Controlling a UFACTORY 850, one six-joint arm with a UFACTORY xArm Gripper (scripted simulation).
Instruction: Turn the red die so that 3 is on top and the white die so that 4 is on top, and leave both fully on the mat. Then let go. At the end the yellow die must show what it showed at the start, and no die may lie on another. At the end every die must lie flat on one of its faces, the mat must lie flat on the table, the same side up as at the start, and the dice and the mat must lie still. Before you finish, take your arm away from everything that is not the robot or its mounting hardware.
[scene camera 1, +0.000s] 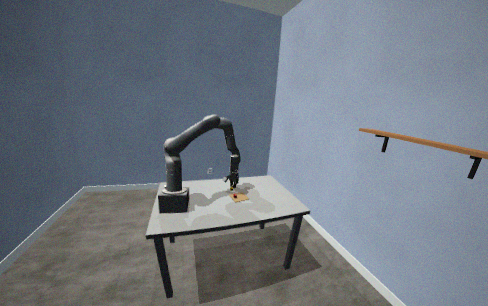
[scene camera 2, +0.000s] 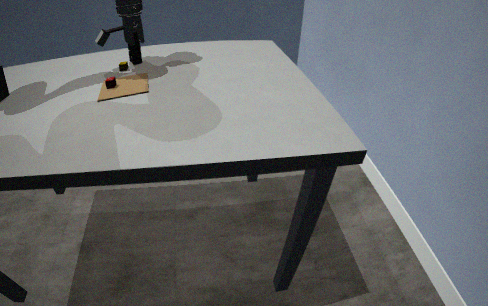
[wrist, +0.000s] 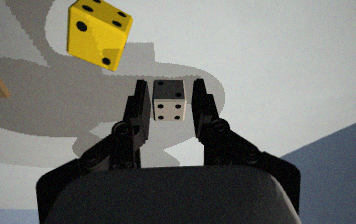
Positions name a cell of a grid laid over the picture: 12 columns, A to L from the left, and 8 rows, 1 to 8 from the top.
I see my gripper (scene camera 2: D2) and a tan mat (scene camera 2: D3).
My gripper shows as well in the wrist view (wrist: F4).
